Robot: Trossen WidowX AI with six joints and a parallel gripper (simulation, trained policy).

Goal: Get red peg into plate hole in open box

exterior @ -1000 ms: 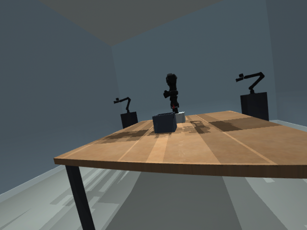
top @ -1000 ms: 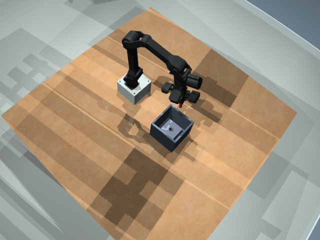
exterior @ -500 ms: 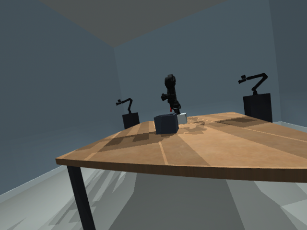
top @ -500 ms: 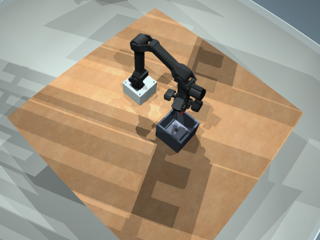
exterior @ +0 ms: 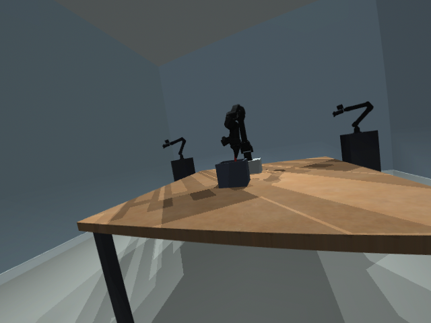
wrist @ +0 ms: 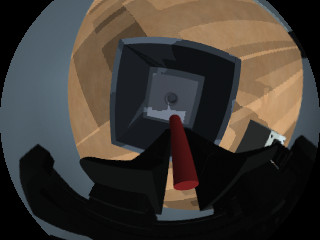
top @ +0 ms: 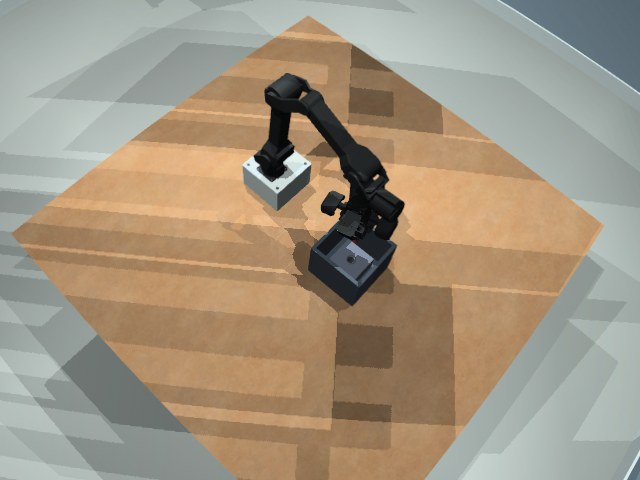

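The plate is 110 mm below my gripper tip, 20 mm to the right of it and 20 mm ahead of it. Round my gripper tip: red peg 20 mm above.
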